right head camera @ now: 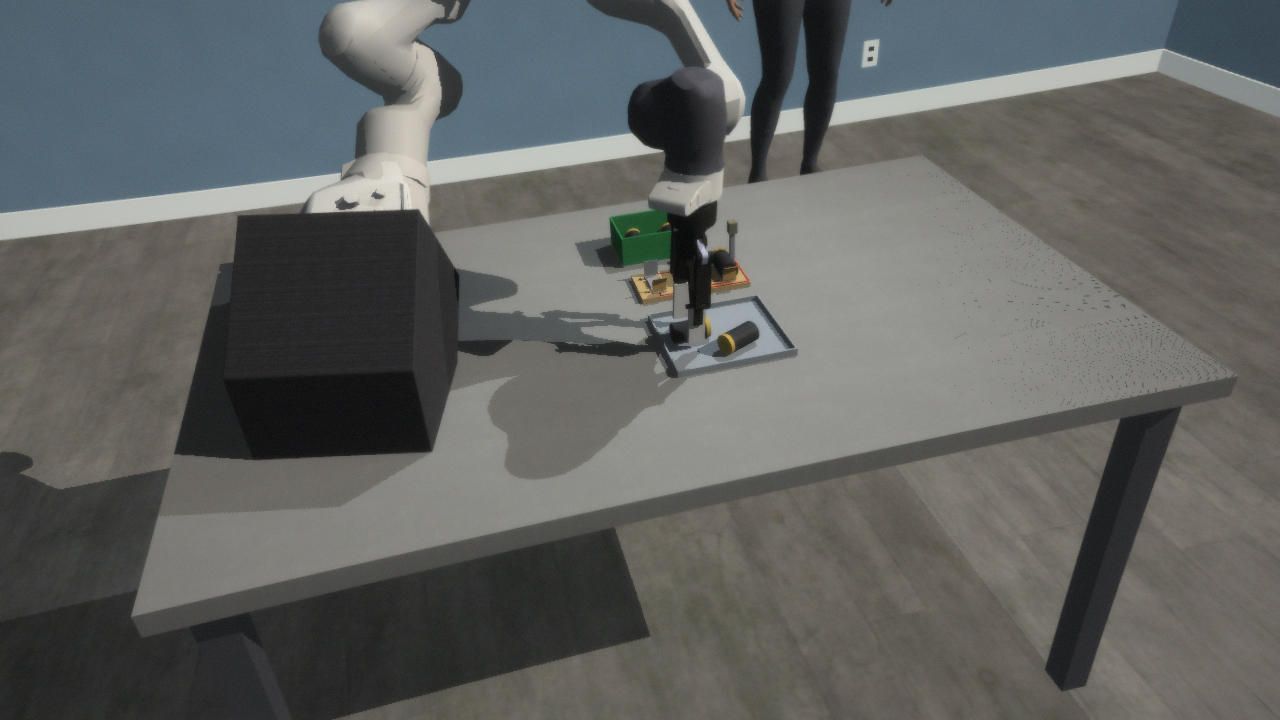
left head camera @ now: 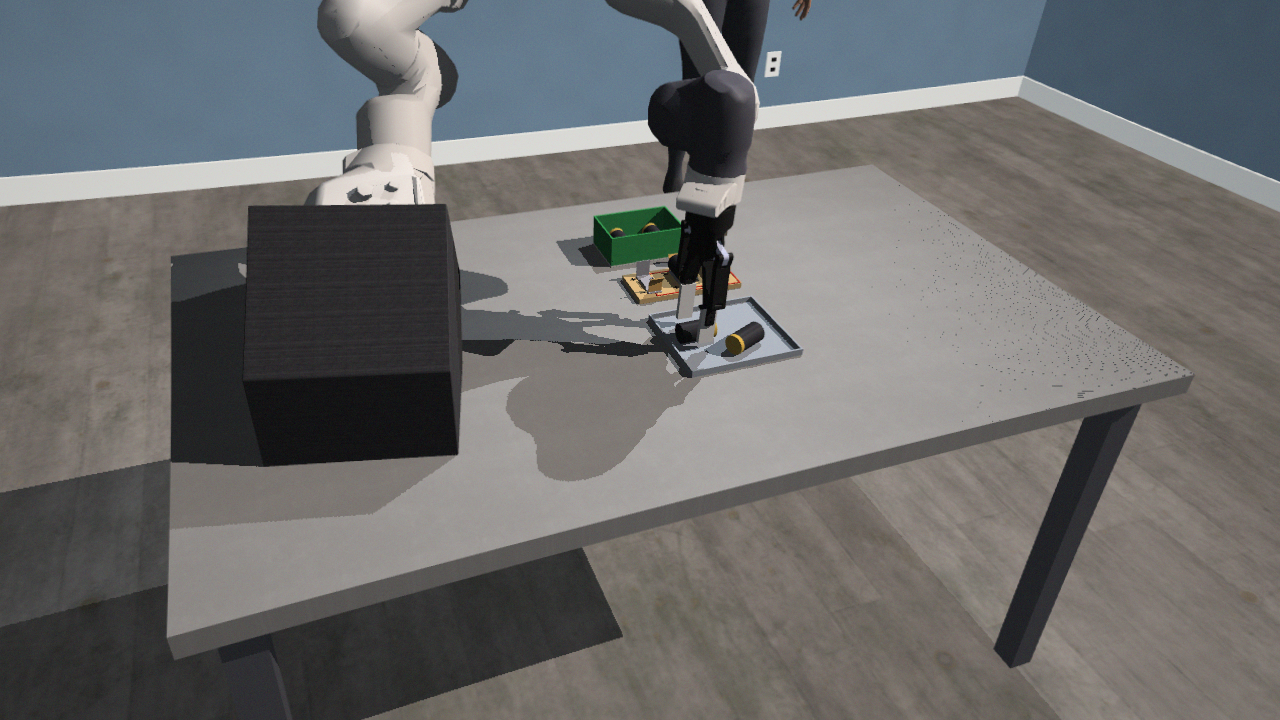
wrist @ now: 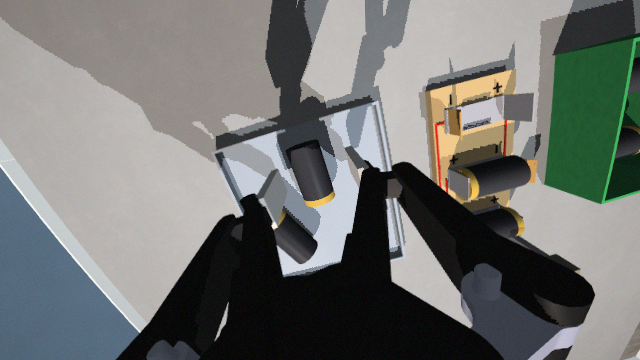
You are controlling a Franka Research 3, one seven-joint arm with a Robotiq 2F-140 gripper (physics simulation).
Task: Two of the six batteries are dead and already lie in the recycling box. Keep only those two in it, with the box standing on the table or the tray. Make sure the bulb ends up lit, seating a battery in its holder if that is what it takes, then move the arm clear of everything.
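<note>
My gripper is open, its fingertips low over the tray, on either side of a black battery with a yellow end. A second battery lies beside it in the tray, partly behind a finger in the wrist view. The holder board has an empty slot and two seated batteries. The bulb looks unlit. The green box holds two batteries.
The green box stands on the table behind the holder board. The board lies between box and tray. A large dark block stands at the left. A person stands behind the table.
</note>
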